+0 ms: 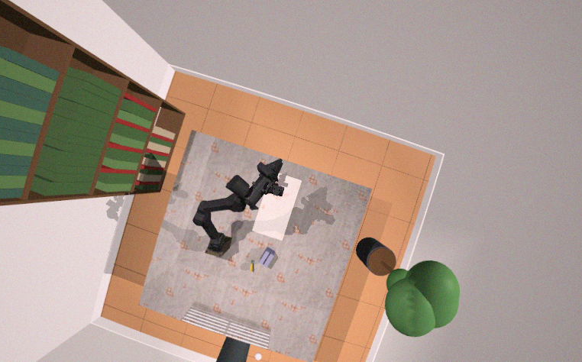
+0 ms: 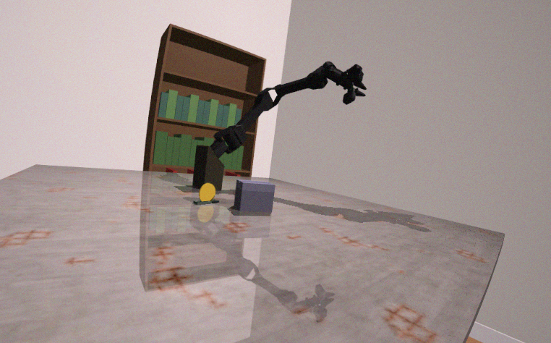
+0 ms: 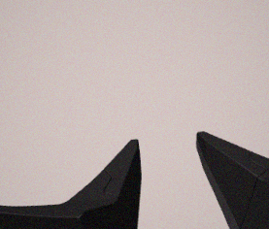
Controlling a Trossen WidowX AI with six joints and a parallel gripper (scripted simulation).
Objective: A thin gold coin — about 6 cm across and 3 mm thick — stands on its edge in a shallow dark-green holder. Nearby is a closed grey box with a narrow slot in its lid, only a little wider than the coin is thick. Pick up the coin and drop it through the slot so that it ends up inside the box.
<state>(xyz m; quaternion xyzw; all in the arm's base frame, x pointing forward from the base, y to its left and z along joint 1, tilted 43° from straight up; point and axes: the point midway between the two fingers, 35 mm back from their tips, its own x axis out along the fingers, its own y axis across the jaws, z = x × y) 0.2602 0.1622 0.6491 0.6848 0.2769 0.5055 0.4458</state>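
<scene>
The coin lies 70 cm to the right of my gripper tip, 47 cm below it and 2 cm behind it.
</scene>
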